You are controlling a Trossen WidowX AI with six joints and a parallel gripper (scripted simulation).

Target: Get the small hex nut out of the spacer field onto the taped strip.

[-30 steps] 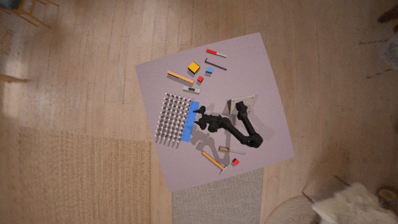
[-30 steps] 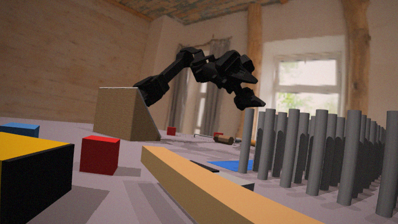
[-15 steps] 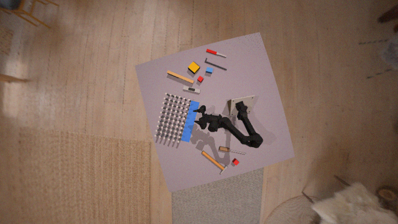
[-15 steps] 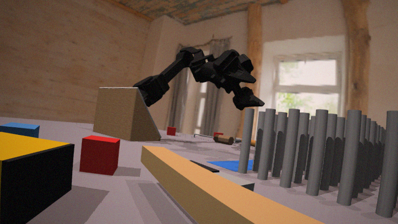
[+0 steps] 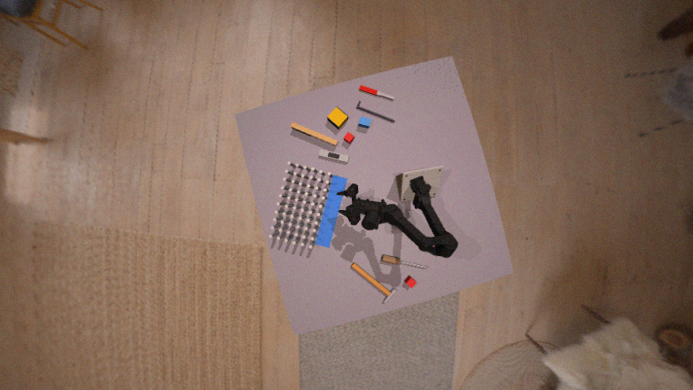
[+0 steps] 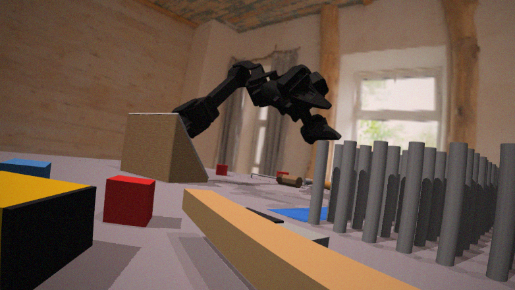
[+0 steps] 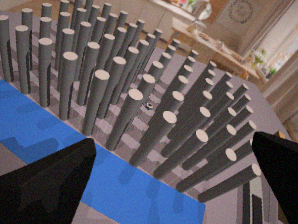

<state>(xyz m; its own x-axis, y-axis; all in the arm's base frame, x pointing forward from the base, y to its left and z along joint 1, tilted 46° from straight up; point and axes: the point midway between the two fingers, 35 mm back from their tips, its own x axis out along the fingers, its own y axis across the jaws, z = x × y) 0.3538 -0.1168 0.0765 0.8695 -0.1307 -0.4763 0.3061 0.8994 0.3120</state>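
My gripper tip is now 24 cm past the wooden-handled file, 44 cm to the right of it and 15 cm above it. Also, from my gripper tip: blue taped strip 6 cm ahead, 3 cm to the left, 16 cm below; then hex nut 17 cm ahead, 9 cm to the right, 16 cm below; then grey bar 6 cm behind, 24 cm to the right, 15 cm below.
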